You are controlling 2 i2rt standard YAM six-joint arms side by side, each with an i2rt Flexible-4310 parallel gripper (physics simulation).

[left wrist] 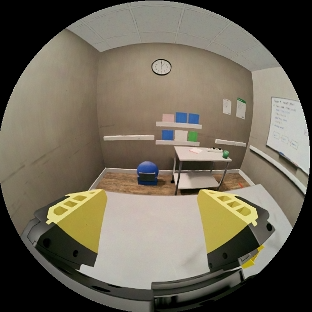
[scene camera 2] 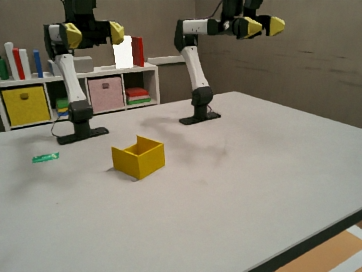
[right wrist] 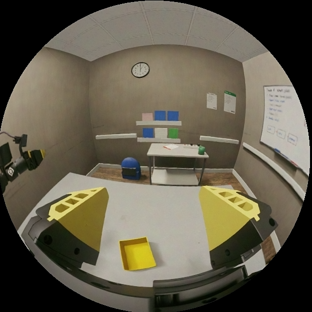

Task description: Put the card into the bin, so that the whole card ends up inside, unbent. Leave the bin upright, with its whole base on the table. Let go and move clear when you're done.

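Places are measured from the left arm's base along level axes (x back, y left, z down), in metres.
Where they show: left gripper, fingertip midpoint: (scene camera 2: pixel 273 27); right gripper, fingertip midpoint: (scene camera 2: pixel 100 35); left arm's base, link origin: (scene camera 2: pixel 200 119); right arm's base, link origin: (scene camera 2: pixel 83 136).
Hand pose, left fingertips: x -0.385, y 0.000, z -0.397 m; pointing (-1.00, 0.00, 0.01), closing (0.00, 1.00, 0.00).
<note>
Things, the pixels of their centre, and the offset from my left fingertips. "pt": a spot on its surface instead. Level surfaces: height alone.
- green card, surface spot: (scene camera 2: pixel 45 158) pt dx +0.370, dy -0.671, dz +0.398 m
- yellow bin, body centre: (scene camera 2: pixel 138 155) dx +0.124, dy -0.419, dz +0.359 m
- table, surface height: dz +0.397 m
The green card (scene camera 2: pixel 45 158) lies flat on the table at the left in the scene view, in front of the right arm's base. It does not show in either wrist view. The yellow bin (scene camera 2: pixel 140 161) (left wrist: pixel 252 257) (right wrist: pixel 138 254) stands upright on the table, to the right of the card in the scene view; one side wall is lower than the others. My left gripper (scene camera 2: pixel 263 27) (left wrist: pixel 151 196) is open and empty, high above the table. My right gripper (scene camera 2: pixel 96 35) (right wrist: pixel 153 193) is open and empty, high above the table.
The table (scene camera 2: pixel 240 200) (left wrist: pixel 150 240) (right wrist: pixel 170 205) bears both arm bases at its back edge. A white shelf unit (scene camera 2: pixel 153 84) with storage boxes stands behind the arms. A white cart (left wrist: pixel 202 156) (right wrist: pixel 177 150) and a blue backpack (left wrist: pixel 147 170) (right wrist: pixel 131 167) stand beyond the table.
</note>
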